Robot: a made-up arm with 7 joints.
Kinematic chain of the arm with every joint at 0, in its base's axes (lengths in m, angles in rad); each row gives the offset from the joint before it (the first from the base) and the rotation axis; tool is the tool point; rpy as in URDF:
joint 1: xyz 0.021 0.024 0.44 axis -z
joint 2: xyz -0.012 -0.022 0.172 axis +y
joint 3: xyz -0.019 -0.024 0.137 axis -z
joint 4: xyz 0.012 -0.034 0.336 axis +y
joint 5: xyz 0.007 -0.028 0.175 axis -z
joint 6: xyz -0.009 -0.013 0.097 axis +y
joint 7: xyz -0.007 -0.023 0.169 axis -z
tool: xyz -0.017 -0.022 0.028 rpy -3.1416 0 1.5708
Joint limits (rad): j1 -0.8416..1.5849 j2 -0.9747..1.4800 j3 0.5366..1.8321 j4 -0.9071..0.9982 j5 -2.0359..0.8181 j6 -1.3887..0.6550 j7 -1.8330..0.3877
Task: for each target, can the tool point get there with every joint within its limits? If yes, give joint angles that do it. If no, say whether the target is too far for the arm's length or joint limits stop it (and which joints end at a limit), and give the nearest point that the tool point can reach.
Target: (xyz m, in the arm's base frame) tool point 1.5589 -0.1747 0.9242
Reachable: no: too far | nearest point 0.9424 -0.0950 0.8000 | short by 0.634 m
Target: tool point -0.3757 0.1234 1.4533
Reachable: yes | joints 0.9845 -0.2023 1.7260 0.3390 -1.0030 0.2281 -1.1449
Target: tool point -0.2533 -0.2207 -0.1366
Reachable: no: joint limits stop it (at a limit: joint 1, joint 2, joint 3, joint 4, joint 6) | nearest point -0.2644 -0.5786 0.3181 | short by 0.579 m
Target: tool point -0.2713 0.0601 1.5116
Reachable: yes | joints 1.3858 -0.1053 0.8195 0.4164 -0.3397 -0.0705 -0.4682
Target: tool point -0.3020 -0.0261 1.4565
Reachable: yes | joints 0.2207 -0.2454 1.5373 0.5730 0.3291 -0.8626 -0.0577
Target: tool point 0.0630 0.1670 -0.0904
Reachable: no: joint limits stop it (at a limit: joint 1, joint 2, joint 3, joint 4, joint 6, joint 7) | nearest point 0.6164 0.3299 0.3125 | short by 0.704 m
